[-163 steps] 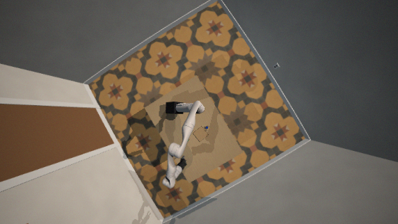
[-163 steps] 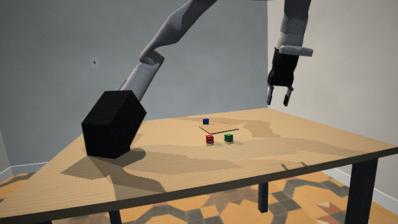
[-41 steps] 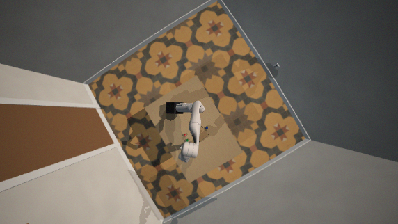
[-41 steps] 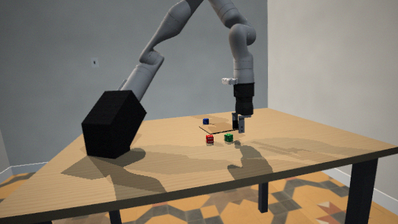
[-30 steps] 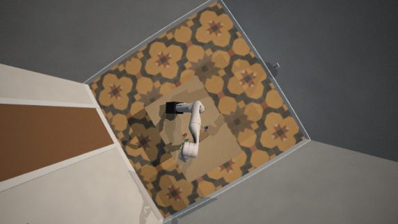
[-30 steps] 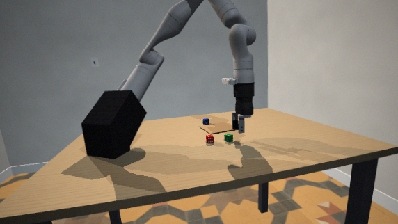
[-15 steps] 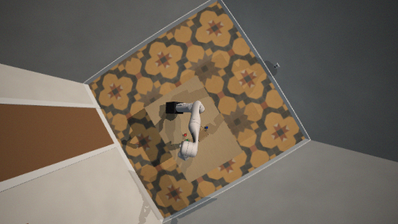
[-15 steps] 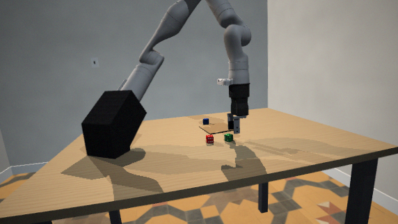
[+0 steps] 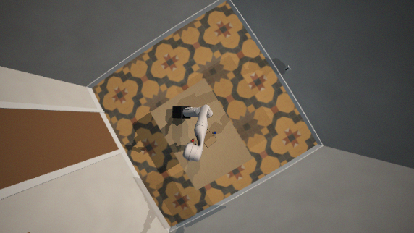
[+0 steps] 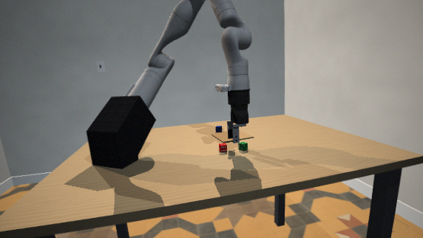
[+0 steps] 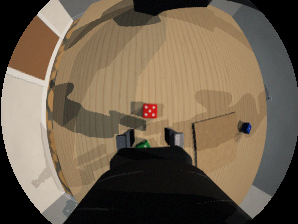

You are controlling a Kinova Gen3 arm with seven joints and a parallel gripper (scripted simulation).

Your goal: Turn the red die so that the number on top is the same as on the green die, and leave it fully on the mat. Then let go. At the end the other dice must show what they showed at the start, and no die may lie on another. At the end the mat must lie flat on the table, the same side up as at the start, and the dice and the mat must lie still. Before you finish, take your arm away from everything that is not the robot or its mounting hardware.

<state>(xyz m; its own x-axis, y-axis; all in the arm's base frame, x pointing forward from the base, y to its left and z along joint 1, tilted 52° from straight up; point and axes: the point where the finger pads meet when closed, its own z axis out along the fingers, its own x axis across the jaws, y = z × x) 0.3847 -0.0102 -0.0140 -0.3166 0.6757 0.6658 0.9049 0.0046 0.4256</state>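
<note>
Now: hand 4 cm above the green die and 3 cm short of it. From my hand the other things lie so: tan mat 18 cm to the left, 5 cm below, 1 cm behind; blue die 27 cm to the left, 7 cm behind, 4 cm below; red die 4 cm below, 4 cm behind, 1 cm to the right.
</note>
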